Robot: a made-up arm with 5 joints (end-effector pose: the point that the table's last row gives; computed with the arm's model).
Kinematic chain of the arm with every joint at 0, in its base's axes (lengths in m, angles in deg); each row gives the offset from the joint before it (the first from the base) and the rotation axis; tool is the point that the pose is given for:
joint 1: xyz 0 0 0.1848 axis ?
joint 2: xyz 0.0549 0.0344 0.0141 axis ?
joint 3: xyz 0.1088 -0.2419 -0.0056 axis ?
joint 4: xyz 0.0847 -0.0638 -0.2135 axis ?
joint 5: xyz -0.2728 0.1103 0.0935 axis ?
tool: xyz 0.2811 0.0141 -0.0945
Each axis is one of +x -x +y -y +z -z.
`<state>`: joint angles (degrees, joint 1 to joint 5).
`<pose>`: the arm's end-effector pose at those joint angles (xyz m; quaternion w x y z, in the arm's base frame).
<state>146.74 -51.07 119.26 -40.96 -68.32</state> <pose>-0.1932 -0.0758 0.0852 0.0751 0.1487 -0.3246 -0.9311</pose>
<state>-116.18 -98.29 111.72 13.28 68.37</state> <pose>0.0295 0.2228 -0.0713 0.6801 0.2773 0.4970 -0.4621</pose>
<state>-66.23 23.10 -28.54 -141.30 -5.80</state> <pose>0.4877 0.0142 0.1300 0.1934 0.3003 0.0540 -0.9325</pose>
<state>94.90 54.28 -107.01 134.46 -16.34</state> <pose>-0.3755 -0.0196 0.5180 0.6312 0.4967 0.4458 0.3952</pose>
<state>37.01 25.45 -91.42 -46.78 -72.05</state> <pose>-0.0611 -0.4160 0.3122 0.1936 -0.9105 0.3428 0.1267</pose>
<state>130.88 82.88 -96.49 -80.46 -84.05</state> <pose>-0.2698 0.2146 0.3827 0.0037 0.3646 -0.9298 0.0496</pose>
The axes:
joint 1: -z
joint 2: -y
joint 3: +x
joint 4: -z
joint 5: +x

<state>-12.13 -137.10 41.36 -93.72 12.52</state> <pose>-0.0932 -0.1407 0.3163 0.3930 0.7138 0.5796 0.0117</pose>
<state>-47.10 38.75 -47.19 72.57 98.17</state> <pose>0.4767 0.0971 0.3951 0.4779 0.6630 -0.5558 0.1525</pose>
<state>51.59 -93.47 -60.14 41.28 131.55</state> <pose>-0.1988 -0.1007 -0.1086 0.5365 0.4968 0.1076 -0.6737</pose>
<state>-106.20 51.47 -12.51 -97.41 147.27</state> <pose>0.2486 0.1755 0.2201 0.0236 -0.1496 0.7269 0.6698</pose>
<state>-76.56 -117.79 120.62 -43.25 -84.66</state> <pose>0.0580 -0.0217 0.0199 0.7783 -0.2918 0.4975 0.2482</pose>
